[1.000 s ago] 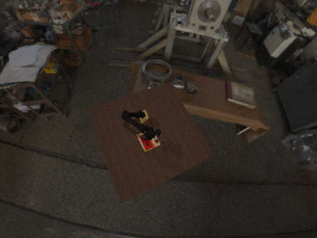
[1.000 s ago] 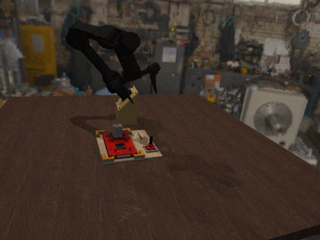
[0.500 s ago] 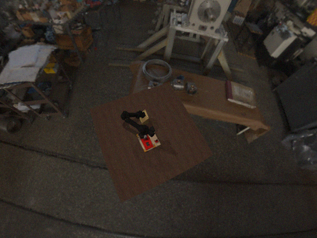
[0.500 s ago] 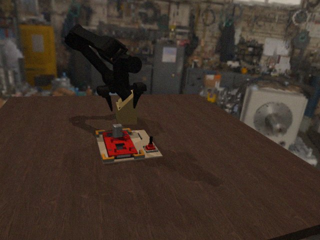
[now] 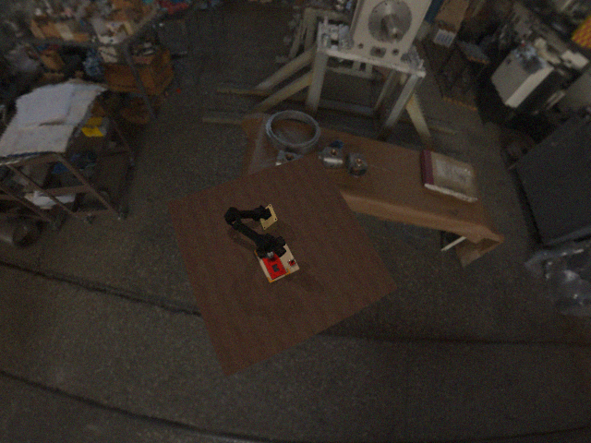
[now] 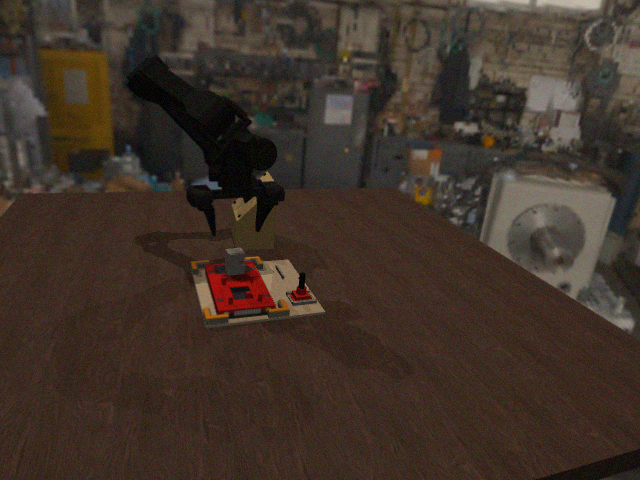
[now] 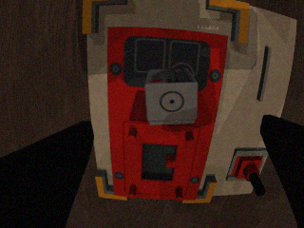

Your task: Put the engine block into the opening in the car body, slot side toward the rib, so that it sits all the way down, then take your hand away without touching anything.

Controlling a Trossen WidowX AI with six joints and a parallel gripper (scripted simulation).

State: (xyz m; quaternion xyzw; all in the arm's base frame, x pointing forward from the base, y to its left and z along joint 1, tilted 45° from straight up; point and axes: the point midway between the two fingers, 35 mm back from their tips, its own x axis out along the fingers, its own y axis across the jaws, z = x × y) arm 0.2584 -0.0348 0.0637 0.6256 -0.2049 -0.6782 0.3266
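Right now my gripper tip is 60 mm above the engine block and 10 mm short of it.
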